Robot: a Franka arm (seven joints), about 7 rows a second.
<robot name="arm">
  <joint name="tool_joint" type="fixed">
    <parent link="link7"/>
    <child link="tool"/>
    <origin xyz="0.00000 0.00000 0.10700"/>
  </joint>
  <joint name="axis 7" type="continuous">
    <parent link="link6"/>
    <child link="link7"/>
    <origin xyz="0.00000 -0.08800 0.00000" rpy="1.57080 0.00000 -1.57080"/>
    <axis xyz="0 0 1"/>
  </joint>
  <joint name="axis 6" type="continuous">
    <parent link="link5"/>
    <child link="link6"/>
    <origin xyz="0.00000 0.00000 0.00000" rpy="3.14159 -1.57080 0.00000"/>
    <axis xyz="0 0 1"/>
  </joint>
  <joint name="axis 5" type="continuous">
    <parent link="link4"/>
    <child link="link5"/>
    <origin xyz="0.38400 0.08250 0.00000" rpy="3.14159 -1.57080 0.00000"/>
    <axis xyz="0 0 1"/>
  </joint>
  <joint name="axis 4" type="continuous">
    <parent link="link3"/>
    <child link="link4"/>
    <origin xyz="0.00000 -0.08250 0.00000" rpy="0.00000 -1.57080 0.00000"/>
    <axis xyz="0 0 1"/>
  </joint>
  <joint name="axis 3" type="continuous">
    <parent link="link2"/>
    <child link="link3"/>
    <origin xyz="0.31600 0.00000 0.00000" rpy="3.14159 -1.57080 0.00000"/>
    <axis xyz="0 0 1"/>
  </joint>
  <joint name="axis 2" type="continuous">
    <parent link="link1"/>
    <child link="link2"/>
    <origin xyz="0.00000 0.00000 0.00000" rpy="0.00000 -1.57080 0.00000"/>
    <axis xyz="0 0 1"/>
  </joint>
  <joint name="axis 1" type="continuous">
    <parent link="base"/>
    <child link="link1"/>
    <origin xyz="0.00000 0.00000 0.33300" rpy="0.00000 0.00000 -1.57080"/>
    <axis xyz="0 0 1"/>
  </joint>
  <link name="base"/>
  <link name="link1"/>
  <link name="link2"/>
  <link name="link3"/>
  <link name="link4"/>
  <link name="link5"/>
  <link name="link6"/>
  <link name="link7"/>
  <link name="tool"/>
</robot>
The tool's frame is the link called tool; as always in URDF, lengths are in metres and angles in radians. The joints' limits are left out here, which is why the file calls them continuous.
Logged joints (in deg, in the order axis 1, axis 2, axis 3, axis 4, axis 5, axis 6, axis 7), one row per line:
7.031, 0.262, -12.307, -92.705, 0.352, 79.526, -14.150
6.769, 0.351, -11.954, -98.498, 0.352, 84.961, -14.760
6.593, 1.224, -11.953, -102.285, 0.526, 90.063, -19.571
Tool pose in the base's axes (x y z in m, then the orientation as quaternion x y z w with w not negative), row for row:
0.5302, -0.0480, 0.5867, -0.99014, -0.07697, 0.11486, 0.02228
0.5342, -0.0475, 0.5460, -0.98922, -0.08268, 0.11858, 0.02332
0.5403, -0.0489, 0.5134, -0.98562, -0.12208, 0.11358, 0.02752
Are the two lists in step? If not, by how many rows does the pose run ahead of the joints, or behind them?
They are in step.
